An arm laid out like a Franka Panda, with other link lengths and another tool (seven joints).
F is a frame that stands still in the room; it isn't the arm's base.
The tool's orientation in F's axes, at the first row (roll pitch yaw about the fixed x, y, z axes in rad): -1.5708 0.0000 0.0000
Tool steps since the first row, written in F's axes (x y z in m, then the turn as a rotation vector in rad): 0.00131 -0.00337 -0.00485 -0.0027 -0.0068 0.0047; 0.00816 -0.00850 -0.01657 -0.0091 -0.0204 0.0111; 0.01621 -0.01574 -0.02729 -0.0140 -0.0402 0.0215; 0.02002 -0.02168 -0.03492 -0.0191 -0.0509 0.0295; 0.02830 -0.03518 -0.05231 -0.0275 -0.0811 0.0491; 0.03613 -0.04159 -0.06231 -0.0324 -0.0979 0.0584; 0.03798 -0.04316 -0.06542 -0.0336 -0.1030 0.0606; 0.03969 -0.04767 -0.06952 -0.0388 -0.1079 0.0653; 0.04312 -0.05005 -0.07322 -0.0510 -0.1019 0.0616; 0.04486 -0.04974 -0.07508 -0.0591 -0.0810 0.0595; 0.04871 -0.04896 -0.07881 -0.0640 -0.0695 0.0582
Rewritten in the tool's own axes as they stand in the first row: 0.00131 0.00485 -0.00337 -0.0027 -0.0047 -0.0068; 0.00816 0.01657 -0.00850 -0.0091 -0.0111 -0.0204; 0.01621 0.02729 -0.01574 -0.0140 -0.0215 -0.0402; 0.02002 0.03492 -0.02168 -0.0191 -0.0295 -0.0509; 0.02830 0.05231 -0.03518 -0.0275 -0.0491 -0.0811; 0.03613 0.06231 -0.04159 -0.0324 -0.0584 -0.0979; 0.03798 0.06542 -0.04316 -0.0336 -0.0606 -0.1030; 0.03969 0.06952 -0.04767 -0.0388 -0.0653 -0.1079; 0.04312 0.07322 -0.05005 -0.0510 -0.0616 -0.1019; 0.04486 0.07508 -0.04974 -0.0591 -0.0595 -0.0810; 0.04871 0.07881 -0.04896 -0.0640 -0.0582 -0.0695
